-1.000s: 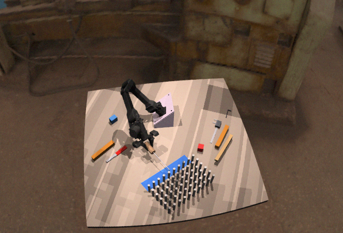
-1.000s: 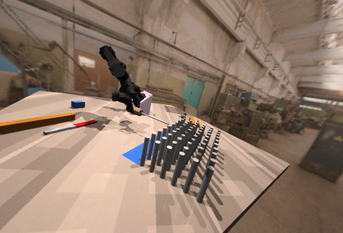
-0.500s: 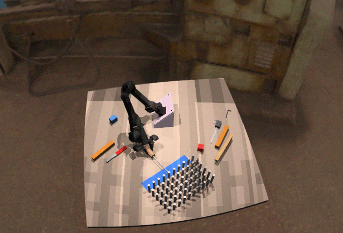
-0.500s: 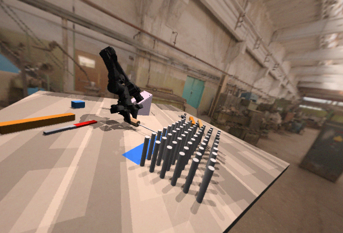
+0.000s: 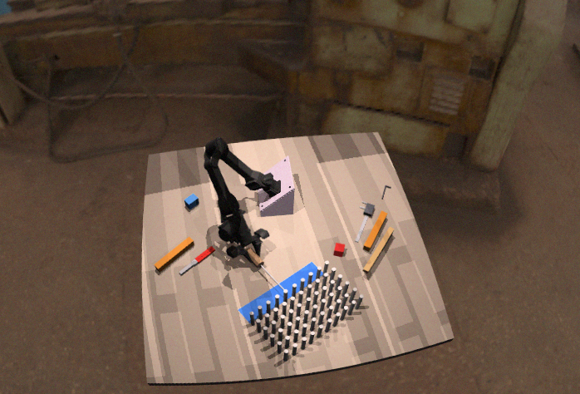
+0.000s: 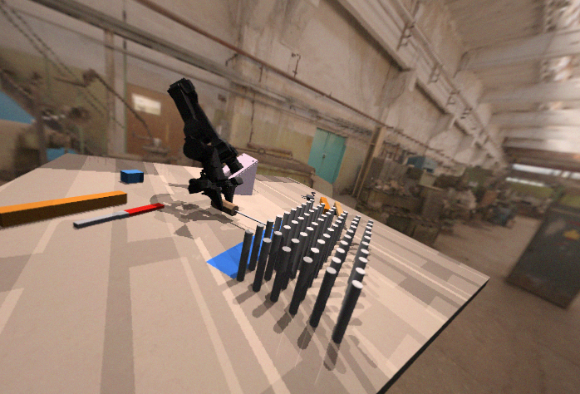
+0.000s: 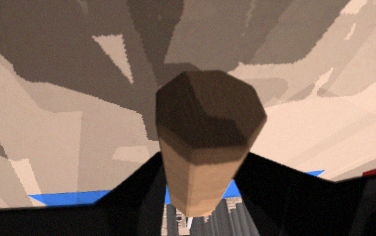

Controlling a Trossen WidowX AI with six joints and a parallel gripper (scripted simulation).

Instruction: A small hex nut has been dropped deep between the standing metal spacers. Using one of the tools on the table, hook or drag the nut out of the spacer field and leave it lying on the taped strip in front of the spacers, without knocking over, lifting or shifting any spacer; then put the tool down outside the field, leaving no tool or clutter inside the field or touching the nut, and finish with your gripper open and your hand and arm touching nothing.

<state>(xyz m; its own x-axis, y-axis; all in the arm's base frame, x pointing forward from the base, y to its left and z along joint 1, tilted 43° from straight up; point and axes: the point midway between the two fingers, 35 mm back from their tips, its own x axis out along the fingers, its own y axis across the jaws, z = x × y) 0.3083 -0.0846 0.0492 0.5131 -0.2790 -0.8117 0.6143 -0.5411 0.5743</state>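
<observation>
Right now my gripper tip is 14 cm short of the blue taped strip, 11 cm to the right of it and 3 cm above it. The rest, counted from my gripper tip: red-handled tool (26 cm to the right, 3 cm below); then red cube (6 cm behind, 35 cm to the left, 1 cm below); then wire hook tool (8 cm ahead, 6 cm to the left).
</observation>
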